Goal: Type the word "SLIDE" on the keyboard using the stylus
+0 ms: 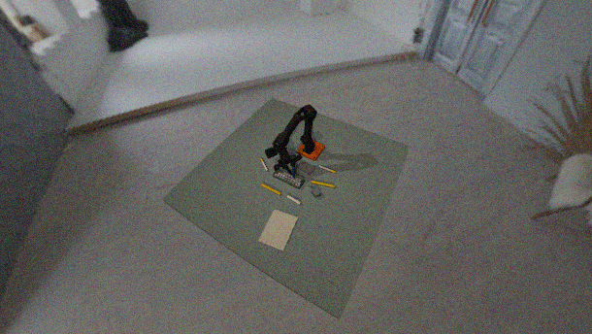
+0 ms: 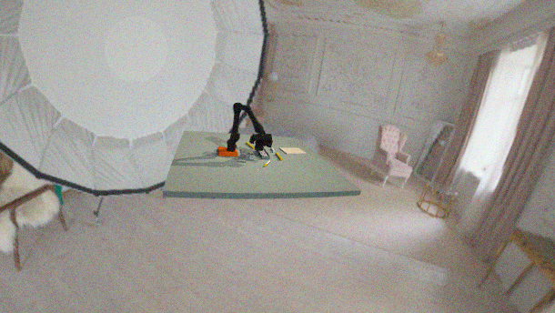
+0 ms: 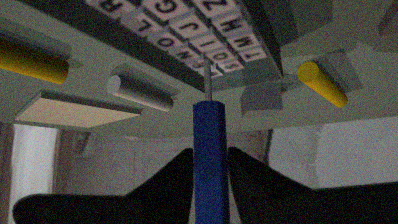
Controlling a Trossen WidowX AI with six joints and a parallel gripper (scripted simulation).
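Now: gripper tip 110 mm short of the whitish cylinder, 90 mm to the right of it and 70 mm above it. Also, from my gripper tip: grey block (10 mm behind, 170 mm to the left, 70 mm below); blue stylus (10 mm below); grey flat plate (140 mm behind, 20 mm to the right, 80 mm below).
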